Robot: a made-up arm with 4 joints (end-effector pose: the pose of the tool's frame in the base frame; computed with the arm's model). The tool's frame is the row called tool. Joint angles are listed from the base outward.
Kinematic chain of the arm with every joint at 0, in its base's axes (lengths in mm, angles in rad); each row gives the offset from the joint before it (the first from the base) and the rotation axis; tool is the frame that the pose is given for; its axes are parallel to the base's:
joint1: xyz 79.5 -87.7 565 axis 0.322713 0.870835 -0.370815
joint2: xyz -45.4 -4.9 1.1 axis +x
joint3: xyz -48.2 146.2 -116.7 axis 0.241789 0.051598 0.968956
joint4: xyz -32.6 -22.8 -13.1 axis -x
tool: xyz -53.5 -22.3 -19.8
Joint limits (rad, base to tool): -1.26..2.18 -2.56..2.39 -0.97..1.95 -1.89..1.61
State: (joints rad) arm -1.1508 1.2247 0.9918 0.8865
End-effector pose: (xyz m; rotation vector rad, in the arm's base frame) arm 0.0076 -0.0150 0.4199 0.0748 -1.5130 1.3694
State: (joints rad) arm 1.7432 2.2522 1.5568 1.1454
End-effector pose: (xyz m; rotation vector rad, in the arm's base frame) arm 0.2332 -0.1332 0.6113 0.5346 -0.5186 -1.5786
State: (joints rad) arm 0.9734 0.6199 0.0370 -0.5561
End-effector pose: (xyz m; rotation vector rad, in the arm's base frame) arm 0.0057 0.1304 0.6863 1.4213 0.5417 -0.8067
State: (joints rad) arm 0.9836 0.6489 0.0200 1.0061
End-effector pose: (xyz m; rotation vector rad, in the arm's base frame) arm 0.0076 0.0889 0.6975 -0.0058 0.8872 -0.1972
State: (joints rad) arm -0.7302 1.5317 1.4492 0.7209
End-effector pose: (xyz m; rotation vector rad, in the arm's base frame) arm -0.0281 0.0449 0.5266 0.8046 -1.5758 1.4355
